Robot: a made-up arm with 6 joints. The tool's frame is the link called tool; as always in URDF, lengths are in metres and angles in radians. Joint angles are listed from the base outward. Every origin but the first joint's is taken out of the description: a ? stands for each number. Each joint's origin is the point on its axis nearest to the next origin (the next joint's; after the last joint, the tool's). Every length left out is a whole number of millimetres.
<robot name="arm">
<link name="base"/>
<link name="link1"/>
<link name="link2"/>
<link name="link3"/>
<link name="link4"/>
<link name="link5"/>
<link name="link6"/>
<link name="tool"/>
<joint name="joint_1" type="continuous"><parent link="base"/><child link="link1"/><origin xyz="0 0 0.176" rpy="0 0 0"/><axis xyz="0 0 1"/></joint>
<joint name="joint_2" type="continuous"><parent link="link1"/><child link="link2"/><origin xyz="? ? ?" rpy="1.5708 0 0"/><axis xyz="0 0 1"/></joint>
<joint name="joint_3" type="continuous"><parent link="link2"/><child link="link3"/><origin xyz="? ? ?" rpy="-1.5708 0 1.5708"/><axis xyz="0 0 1"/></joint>
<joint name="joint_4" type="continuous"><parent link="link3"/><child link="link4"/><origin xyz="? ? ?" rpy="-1.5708 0 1.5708"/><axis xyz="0 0 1"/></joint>
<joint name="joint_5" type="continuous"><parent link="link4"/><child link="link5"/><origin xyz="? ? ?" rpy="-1.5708 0 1.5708"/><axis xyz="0 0 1"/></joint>
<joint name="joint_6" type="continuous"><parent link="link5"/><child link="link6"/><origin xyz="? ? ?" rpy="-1.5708 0 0"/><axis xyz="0 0 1"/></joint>
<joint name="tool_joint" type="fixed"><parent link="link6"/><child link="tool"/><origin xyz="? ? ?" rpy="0 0 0"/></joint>
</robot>
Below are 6 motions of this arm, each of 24 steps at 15 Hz.
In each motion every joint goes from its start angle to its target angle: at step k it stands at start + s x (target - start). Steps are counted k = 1, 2, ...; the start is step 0. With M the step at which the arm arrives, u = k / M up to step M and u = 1 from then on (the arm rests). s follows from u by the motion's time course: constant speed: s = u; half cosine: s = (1 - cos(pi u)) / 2; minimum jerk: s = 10 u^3 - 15 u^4 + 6 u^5.
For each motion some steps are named. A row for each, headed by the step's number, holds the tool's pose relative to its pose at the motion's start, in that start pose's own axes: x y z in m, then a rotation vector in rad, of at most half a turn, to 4 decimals.
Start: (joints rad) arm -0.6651 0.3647 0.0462 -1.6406 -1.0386 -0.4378
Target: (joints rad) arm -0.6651 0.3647 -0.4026 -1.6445 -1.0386 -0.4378
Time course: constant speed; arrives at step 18
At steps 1, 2, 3, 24:
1: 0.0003 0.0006 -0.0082 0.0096 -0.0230 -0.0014
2: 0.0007 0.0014 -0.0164 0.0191 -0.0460 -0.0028
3: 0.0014 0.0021 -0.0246 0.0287 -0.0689 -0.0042
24: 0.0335 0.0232 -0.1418 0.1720 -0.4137 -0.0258

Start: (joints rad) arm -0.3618 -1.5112 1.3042 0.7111 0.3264 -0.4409
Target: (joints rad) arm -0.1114 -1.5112 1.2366 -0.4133 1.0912 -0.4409
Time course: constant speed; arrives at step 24
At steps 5, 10, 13, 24:
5: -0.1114 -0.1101 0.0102 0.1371 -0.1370 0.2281
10: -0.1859 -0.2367 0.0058 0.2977 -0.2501 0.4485
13: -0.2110 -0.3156 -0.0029 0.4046 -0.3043 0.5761
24: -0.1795 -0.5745 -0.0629 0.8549 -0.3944 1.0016

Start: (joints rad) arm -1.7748 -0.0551 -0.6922 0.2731 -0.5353 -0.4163
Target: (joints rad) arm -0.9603 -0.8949 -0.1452 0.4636 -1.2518 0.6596
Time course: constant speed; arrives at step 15
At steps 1, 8, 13, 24:
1: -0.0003 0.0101 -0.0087 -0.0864 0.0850 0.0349
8: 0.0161 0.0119 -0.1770 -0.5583 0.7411 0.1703
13: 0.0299 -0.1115 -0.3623 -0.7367 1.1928 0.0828
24: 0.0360 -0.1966 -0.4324 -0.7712 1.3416 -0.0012

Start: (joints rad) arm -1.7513 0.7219 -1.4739 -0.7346 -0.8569 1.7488
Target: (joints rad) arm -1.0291 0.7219 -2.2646 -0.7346 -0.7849 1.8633
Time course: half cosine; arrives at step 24
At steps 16, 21, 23, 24:
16: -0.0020 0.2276 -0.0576 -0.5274 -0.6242 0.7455
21: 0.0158 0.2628 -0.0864 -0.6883 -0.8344 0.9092
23: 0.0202 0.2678 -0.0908 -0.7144 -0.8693 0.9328
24: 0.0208 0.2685 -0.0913 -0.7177 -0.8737 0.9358

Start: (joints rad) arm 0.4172 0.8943 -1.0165 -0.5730 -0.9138 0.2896
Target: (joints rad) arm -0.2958 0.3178 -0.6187 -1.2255 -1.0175 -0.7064
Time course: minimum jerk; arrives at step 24
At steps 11, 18, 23, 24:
11: 0.2384 -0.1568 -0.0164 -0.1192 0.2809 -0.6930
18: 0.3870 -0.4335 -0.0049 -0.2557 0.6081 -1.3718
23: 0.3990 -0.4995 0.0043 -0.2854 0.6812 -1.5001
24: 0.3991 -0.5000 0.0043 -0.2856 0.6817 -1.5009

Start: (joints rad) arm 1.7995 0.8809 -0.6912 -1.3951 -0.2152 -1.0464
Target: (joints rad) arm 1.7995 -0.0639 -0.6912 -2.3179 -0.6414 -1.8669
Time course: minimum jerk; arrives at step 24
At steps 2, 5, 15, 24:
2: 0.0019 -0.0009 0.0013 -0.0008 0.0042 -0.0018
5: 0.0239 -0.0112 0.0155 -0.0108 0.0520 -0.0222
15: 0.2608 -0.1485 0.0558 -0.1205 0.4416 -0.1943
24: 0.3363 -0.2079 0.0167 -0.1428 0.5258 -0.2586

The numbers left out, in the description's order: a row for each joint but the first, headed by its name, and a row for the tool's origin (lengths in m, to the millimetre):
joint_2: -0.1 0.707 0
joint_3: -0.042 0.103 0
joint_4: 0.171 -0.109 0
joint_5: 0.29 -0.236 0
joint_6: -0.03 0.215 0
tool: 0 0.088 0

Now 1 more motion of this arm.
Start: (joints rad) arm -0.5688 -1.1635 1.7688 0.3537 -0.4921 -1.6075
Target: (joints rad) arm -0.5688 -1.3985 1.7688 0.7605 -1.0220 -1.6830
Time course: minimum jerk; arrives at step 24
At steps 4, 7, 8, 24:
4: -0.0006 0.0067 0.0003 -0.0174 0.0029 -0.0079
7: -0.0024 0.0286 0.0009 -0.0748 0.0127 -0.0333
8: -0.0031 0.0393 0.0010 -0.1032 0.0179 -0.0455
24: -0.0081 0.1749 -0.0117 -0.4988 0.1035 -0.1864

